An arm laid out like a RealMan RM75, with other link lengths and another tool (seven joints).
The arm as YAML. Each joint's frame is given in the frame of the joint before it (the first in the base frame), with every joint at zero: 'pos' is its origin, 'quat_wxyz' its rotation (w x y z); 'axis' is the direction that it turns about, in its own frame. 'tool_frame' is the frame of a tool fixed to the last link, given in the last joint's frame.
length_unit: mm
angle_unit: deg
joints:
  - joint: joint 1
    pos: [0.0, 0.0, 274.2]
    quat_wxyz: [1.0, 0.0, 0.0, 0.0]
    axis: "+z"
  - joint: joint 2
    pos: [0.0, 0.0, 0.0]
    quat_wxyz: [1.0, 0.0, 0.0, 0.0]
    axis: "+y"
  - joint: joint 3
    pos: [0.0, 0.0, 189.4]
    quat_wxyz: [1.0, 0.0, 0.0, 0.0]
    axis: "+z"
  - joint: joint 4
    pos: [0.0, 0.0, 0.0]
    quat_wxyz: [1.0, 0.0, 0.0, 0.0]
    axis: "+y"
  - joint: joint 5
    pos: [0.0, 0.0, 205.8]
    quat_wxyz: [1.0, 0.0, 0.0, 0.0]
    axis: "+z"
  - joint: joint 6
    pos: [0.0, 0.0, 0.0]
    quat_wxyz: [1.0, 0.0, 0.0, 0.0]
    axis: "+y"
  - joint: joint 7
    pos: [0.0, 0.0, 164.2]
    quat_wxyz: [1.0, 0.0, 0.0, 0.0]
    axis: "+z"
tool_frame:
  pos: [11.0, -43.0, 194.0]
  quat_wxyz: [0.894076, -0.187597, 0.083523, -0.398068]
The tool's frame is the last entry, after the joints.
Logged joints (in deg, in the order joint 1, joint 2, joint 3, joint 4, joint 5, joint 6, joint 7), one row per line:
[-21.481 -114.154 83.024 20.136 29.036 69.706 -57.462]
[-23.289 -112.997 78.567 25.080 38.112 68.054 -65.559]
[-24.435 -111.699 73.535 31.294 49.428 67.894 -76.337]
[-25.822 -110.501 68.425 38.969 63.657 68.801 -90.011]
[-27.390 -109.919 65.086 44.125 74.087 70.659 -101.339]
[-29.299 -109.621 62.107 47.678 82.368 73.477 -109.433]
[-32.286 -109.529 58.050 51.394 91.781 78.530 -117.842]
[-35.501 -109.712 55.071 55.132 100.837 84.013 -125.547]
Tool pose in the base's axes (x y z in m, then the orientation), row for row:
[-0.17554 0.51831 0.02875 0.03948 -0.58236 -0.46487 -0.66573]
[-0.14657 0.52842 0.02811 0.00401 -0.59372 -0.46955 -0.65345]
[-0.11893 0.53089 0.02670 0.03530 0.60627 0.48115 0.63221]
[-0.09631 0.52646 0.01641 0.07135 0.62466 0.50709 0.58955]
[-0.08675 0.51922 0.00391 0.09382 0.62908 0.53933 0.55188]
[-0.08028 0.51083 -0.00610 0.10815 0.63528 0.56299 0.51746]
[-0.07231 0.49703 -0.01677 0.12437 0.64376 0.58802 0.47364]
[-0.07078 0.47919 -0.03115 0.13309 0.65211 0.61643 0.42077]
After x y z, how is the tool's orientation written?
As a quaternion, w x y z.
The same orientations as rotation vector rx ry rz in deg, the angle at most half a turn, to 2 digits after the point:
[-102.27 -81.64 -116.91]
[-106.60 -84.30 -117.32]
[106.74 84.71 111.31]
[107.60 87.35 101.55]
[106.93 91.68 93.81]
[107.09 94.90 87.23]
[107.51 98.20 79.10]
[108.37 102.44 69.92]

